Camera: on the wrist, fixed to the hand. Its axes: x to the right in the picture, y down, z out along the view.
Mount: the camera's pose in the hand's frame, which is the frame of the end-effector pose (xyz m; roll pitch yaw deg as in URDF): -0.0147 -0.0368 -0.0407 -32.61 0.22 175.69
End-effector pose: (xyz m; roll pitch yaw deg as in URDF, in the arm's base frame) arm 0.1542 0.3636 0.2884 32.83 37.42 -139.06
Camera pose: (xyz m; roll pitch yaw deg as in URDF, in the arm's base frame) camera 0.1821 0.3995 0.2543 -62.42 -39.47 36.09
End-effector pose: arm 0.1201 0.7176 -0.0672 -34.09 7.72 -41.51
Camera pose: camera 0.0726 0.6885 -0.0782 1.87 -5.11 135.03
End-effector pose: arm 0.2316 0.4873 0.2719 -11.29 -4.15 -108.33
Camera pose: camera 0.1936 0.5128 0.2382 -21.65 5.20 67.47
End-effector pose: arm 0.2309 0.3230 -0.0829 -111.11 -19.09 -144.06
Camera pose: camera 0.2406 0.3606 -0.0414 79.19 23.02 37.85
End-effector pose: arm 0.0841 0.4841 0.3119 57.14 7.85 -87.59
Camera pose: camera 0.0974 0.5065 0.2614 -89.31 -11.34 89.84
